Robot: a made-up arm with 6 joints. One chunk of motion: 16 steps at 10 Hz.
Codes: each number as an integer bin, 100 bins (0 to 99) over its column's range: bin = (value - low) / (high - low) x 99, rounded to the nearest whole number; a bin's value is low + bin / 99 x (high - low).
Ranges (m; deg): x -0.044..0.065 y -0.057..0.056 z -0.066..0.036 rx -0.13..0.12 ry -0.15..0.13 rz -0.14..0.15
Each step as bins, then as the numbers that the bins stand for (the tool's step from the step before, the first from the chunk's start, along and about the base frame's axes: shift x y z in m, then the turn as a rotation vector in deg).
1 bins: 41 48 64 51 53 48
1 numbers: 0.00114 -0.00221 -0.00006 -0.001 0.000 0.001
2 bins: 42 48 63 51 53 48
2 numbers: 0.00224 -0.00221 -0.00109 -0.001 0.000 0.001
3 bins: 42 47 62 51 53 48
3 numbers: 0.00224 -0.00335 -0.00212 -0.001 0.000 0.001
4 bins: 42 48 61 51 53 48
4 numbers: 0.00224 -0.00221 -0.00315 -0.001 0.000 0.001
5 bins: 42 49 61 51 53 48
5 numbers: 0.00224 -0.00107 -0.00315 -0.001 0.000 0.001
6 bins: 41 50 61 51 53 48
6 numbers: 0.00114 0.00007 -0.00315 -0.001 0.000 0.001
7 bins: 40 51 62 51 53 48
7 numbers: 0.00004 0.00121 -0.00212 -0.001 0.000 0.001
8 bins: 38 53 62 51 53 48
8 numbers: -0.00216 0.00349 -0.00212 -0.001 0.000 0.001
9 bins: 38 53 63 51 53 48
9 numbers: -0.00216 0.00349 -0.00109 -0.001 0.000 0.001
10 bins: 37 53 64 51 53 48
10 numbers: -0.00326 0.00349 -0.00006 -0.001 0.000 0.001
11 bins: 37 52 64 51 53 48
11 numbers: -0.00326 0.00235 -0.00006 -0.001 0.000 0.001
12 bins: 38 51 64 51 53 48
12 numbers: -0.00216 0.00121 -0.00006 -0.001 0.000 0.001
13 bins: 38 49 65 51 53 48
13 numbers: -0.00216 -0.00107 0.00097 -0.001 0.000 0.001
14 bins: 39 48 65 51 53 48
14 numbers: -0.00106 -0.00221 0.00097 -0.001 0.000 0.001
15 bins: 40 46 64 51 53 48
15 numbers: 0.00004 -0.00449 -0.00006 -0.001 0.000 0.001
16 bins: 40 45 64 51 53 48
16 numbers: 0.00004 -0.00564 -0.00006 -0.001 0.000 0.001
